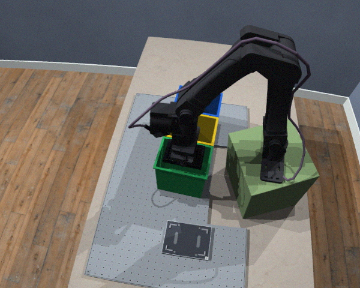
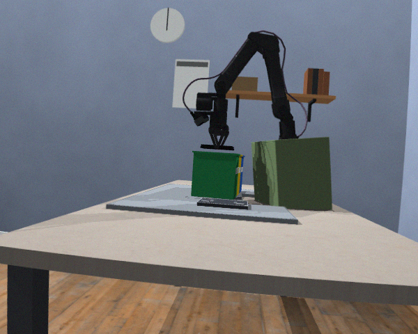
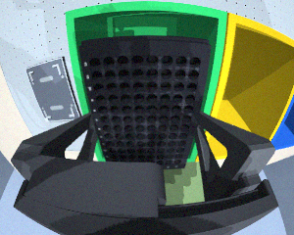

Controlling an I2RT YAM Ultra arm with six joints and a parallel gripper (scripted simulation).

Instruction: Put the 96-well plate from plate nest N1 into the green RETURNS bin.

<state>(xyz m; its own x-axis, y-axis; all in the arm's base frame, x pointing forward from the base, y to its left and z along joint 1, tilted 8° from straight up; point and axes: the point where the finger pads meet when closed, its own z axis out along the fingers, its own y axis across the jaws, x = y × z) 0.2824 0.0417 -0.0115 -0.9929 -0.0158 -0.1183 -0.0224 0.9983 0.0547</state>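
My hand is 11 cm above the green bin. Also, from my hand: blue bin: 1 cm ahead, 26 cm to the right, 11 cm below; then yellow bin: 1 cm ahead, 13 cm to the right, 11 cm below; then black 96-well plate: right at my hand.
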